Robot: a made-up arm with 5 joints.
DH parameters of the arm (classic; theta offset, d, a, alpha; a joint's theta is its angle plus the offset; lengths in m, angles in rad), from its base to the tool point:
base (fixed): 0 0.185 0 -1.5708
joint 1: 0 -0.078 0.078 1.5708
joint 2: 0 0.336 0.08 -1.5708
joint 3: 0 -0.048 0.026 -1.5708
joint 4: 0 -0.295 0.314 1.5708
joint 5: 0 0.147 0.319 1.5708
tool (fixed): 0 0.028 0 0
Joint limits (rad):
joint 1: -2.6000..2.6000
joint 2: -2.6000..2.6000
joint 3: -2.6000..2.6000
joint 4: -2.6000..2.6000
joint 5: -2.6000..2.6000
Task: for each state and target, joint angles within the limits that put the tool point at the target. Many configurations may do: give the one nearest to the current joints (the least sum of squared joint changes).
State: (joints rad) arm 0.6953 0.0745 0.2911 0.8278 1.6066
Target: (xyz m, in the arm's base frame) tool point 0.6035 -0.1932 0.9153
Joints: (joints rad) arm -0.0918 0.2027 -0.4615 0.5799 0.7848
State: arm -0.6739 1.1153 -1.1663 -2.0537 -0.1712
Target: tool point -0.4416 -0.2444 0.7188
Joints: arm 0.2226 1.1552 -0.8009 -1.8334 -0.2764
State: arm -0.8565 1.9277 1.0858 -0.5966 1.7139
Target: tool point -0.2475 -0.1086 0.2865
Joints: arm -0.5449 2.1459 1.2481 -0.6697 1.8951
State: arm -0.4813 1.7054 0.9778 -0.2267 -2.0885
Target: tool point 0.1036 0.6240 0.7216
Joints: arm -0.1508 1.2632 0.9151 -0.0625 -1.7802
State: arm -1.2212 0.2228 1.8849 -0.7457 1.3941
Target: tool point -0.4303 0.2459 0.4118
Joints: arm -1.3900 0.0982 1.8814 -1.5894 1.4937
